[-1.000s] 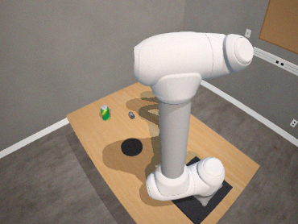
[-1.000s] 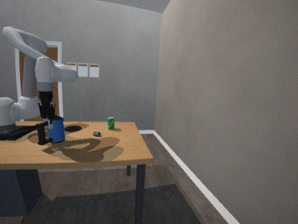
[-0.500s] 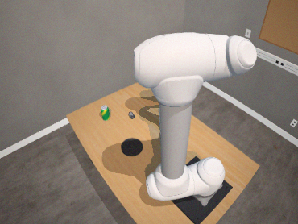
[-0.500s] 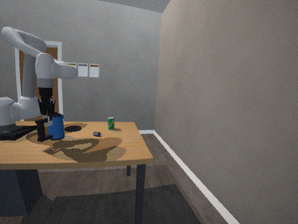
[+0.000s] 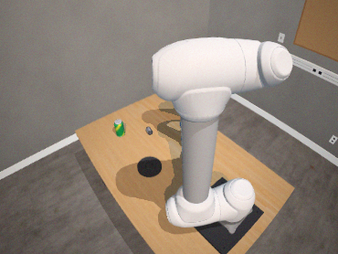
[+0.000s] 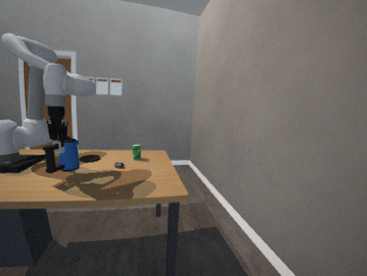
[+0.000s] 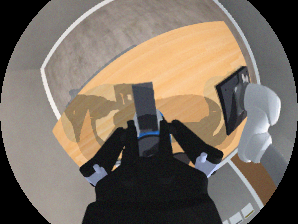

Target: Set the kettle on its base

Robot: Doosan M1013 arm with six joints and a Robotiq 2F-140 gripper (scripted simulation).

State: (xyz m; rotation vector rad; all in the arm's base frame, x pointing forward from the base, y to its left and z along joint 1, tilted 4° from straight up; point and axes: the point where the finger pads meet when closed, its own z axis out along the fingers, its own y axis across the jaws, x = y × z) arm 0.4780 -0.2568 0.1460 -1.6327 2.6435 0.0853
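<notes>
Now: hand 50 mm above the blue kettle, 20 mm to the right of it and 10 mm short of it. Round my hand: round black base: 360 mm to the left, 180 mm below, 50 mm ahead; green can: 420 mm ahead, 340 mm to the left, 130 mm below.
</notes>
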